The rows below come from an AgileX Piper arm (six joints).
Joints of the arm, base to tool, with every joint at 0 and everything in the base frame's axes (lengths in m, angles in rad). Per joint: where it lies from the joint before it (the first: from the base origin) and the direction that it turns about. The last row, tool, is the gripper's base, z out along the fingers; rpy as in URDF.
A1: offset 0 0 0.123 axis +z
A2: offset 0 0 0 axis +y
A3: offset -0.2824 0 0.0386 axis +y
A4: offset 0.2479 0 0.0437 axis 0.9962 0 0.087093
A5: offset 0 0 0 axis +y
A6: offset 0.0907 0 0.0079 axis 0.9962 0 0.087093
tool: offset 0 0 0 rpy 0 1.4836 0
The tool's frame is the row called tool.
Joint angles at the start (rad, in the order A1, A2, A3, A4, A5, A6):
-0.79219, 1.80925, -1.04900, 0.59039, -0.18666, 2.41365
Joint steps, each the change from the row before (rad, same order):
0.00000, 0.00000, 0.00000, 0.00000, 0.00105, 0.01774
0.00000, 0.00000, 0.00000, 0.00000, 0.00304, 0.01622
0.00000, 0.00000, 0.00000, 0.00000, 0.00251, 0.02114
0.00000, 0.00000, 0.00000, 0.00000, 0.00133, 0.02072
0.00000, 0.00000, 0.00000, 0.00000, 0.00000, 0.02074
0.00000, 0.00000, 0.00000, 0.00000, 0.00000, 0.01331
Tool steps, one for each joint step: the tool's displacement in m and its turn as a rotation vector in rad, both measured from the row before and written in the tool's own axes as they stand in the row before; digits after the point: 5 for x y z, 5 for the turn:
-0.00007, -0.00006, 0.00000, 0.00069, -0.00079, 0.01774
-0.00021, -0.00018, 0.00000, 0.00196, -0.00232, 0.01622
-0.00018, -0.00015, 0.00000, 0.00158, -0.00195, 0.02114
-0.00009, -0.00008, 0.00000, 0.00082, -0.00105, 0.02072
0.00000, 0.00000, 0.00000, 0.00000, 0.00000, 0.02074
0.00000, 0.00000, 0.00000, 0.00000, 0.00000, 0.01331

